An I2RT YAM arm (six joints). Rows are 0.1 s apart.
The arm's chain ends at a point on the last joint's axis. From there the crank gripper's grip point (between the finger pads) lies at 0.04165 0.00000 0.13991 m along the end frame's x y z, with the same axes.
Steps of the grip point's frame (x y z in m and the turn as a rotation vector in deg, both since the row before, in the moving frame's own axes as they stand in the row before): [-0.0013 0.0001 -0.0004 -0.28 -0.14 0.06]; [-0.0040 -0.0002 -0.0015 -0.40 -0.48 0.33]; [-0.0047 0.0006 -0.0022 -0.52 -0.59 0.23]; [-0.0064 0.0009 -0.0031 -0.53 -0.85 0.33]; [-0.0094 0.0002 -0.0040 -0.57 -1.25 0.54]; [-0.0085 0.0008 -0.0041 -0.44 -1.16 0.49]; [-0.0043 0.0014 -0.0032 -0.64 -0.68 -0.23]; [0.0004 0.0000 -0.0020 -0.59 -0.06 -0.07]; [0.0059 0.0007 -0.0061 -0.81 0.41 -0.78]
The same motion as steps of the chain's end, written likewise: [-0.0010 -0.0006 -0.0005 -0.28 -0.14 0.06]; [-0.0028 -0.0014 -0.0018 -0.40 -0.48 0.33]; [-0.0033 -0.0008 -0.0026 -0.52 -0.59 0.23]; [-0.0043 -0.0006 -0.0037 -0.53 -0.85 0.33]; [-0.0063 -0.0016 -0.0049 -0.57 -1.25 0.54]; [-0.0057 -0.0006 -0.0049 -0.44 -1.16 0.49]; [-0.0026 0.0000 -0.0037 -0.64 -0.68 -0.23]; [0.0005 -0.0014 -0.0020 -0.59 -0.06 -0.07]; [0.0049 -0.0007 -0.0058 -0.81 0.41 -0.78]
